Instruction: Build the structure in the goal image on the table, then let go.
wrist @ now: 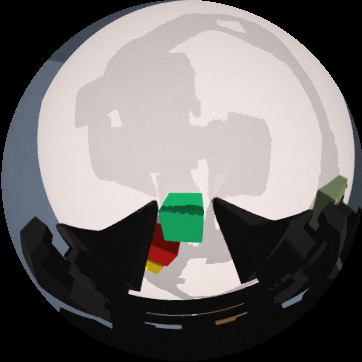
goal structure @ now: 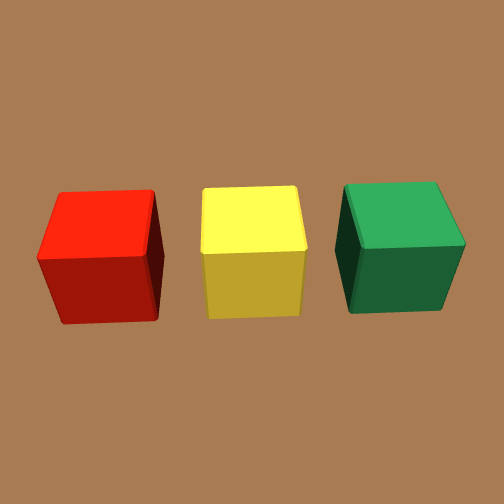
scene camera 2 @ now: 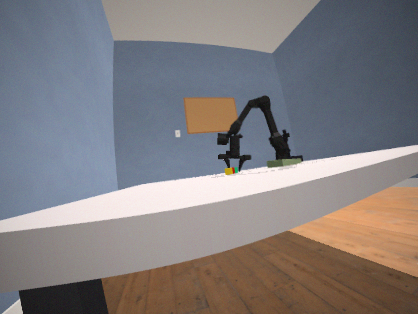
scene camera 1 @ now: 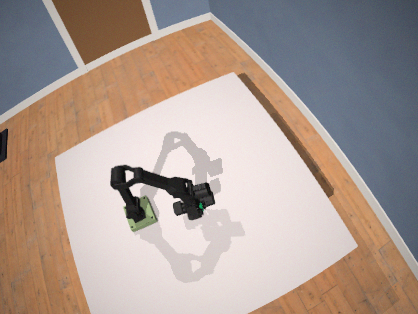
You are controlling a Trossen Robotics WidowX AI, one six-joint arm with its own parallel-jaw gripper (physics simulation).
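Places are measured from the arm's base along level axes (x ahead, y left, z up), in metres.
Pixels of known places: gripper, fingertip midpoint: (wrist: pixel 185 202) (scene camera 2: pixel 234 172); arm's base, link origin: (scene camera 2: pixel 282 159) (scene camera 1: pixel 138 215).
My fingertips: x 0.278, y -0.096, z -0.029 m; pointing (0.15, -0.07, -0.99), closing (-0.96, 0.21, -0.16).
For each thing: its top centre in the pictures, then the offset to it from my fingertips. Level surfaces: height alone.
- green block, top centre: (wrist: pixel 181 228) (scene camera 1: pixel 198 206) (scene camera 2: pixel 233 167) dx +0.002, dy +0.008, dz +0.026 m
- red block, top centre: (wrist: pixel 157 256) (scene camera 2: pixel 230 167) dx +0.039, dy +0.047, dz +0.026 m
- yellow block, top centre: (wrist: pixel 147 266) (scene camera 2: pixel 228 168) dx +0.065, dy +0.075, dz +0.026 m
- white table, surface height: dz -0.007 m
A green block (scene camera 1: pixel 201 205) (scene camera 2: pixel 236 170) (wrist: pixel 182 225) sits on the white table between the fingers, closer to the left finger in the wrist view. A red block (scene camera 2: pixel 233 171) (wrist: pixel 165 253) and a yellow block (scene camera 2: pixel 228 171) (wrist: pixel 154 267) lie beyond it in a slanting row, partly hidden by the left finger in the wrist view. Whether the green block touches the red one, or the finger, I cannot tell. My gripper (scene camera 2: pixel 234 167) (wrist: pixel 185 202) is open, pointing down low over the table, and holds nothing. In scene camera 1 the arm hides its fingertips and the red and yellow blocks.
The arm stands on a pale green base plate (scene camera 1: pixel 151 219) (scene camera 2: pixel 279 163) (wrist: pixel 332 192), off to the right of the gripper in the wrist view. The white table (scene camera 1: pixel 295 225) (scene camera 2: pixel 125 205) carries grey arm shadows. A brown bench-like strip (scene camera 1: pixel 290 135) runs beyond its edge.
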